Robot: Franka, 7 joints.
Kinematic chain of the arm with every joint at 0, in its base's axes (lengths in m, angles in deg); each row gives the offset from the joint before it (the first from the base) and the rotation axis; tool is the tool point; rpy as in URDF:
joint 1: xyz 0 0 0.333 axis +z
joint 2: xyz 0 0 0 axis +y
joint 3: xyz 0 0 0.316 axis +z
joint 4: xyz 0.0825 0 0 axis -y
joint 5: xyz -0.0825 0 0.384 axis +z
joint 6: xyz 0 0 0 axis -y
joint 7: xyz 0.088 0 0 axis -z
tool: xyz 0 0 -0.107 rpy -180 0 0
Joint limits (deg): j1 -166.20..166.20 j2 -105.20..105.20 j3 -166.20..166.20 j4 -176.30..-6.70 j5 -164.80..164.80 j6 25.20..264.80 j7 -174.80..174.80
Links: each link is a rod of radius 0.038 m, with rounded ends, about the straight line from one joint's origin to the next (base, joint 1, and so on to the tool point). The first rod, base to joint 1, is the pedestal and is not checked.
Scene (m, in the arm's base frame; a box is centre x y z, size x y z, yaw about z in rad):
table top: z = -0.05
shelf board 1: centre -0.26 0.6 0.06 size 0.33 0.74 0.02 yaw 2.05
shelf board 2: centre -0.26 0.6 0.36 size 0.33 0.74 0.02 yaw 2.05
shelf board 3: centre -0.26 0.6 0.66 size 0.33 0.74 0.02 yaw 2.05
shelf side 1: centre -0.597 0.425 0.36 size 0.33 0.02 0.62 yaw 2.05
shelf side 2: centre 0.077 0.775 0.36 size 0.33 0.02 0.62 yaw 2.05
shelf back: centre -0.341 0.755 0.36 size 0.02 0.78 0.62 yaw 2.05
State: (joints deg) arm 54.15 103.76 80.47 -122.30 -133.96 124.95 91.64
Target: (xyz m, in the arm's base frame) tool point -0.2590 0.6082 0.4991
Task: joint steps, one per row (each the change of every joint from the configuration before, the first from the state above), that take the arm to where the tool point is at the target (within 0.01 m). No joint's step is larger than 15 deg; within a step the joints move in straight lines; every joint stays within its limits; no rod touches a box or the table.
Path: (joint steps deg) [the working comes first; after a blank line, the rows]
Joints at the target: 50.25 90.60 108.28 -103.40 -136.18 126.26 91.64
Straight joint move there: touches shelf board 2.

1: -6.03 -3.44 -3.17 -10.43 0.85 0.57 0.00
2: -6.03 -3.45 -3.17 -10.43 0.84 0.58 0.00
3: -6.03 -3.44 -3.17 -10.44 0.85 0.57 0.00
4: -10.77 3.92 13.36 -0.88 -1.94 6.11 0.00
5: -10.76 3.93 13.35 -0.89 -1.94 6.11 0.00
6: -10.77 3.92 13.35 -0.89 -1.94 6.11 0.00
7: 11.62 -3.65 -0.69 13.22 0.27 -4.69 0.00
8: 11.62 -3.65 -0.68 13.21 0.26 -4.68 0.00
9: 11.62 -3.65 -0.69 13.22 0.27 -4.69 0.00
10: 11.63 -3.65 -0.68 13.21 0.26 -4.68 0.00

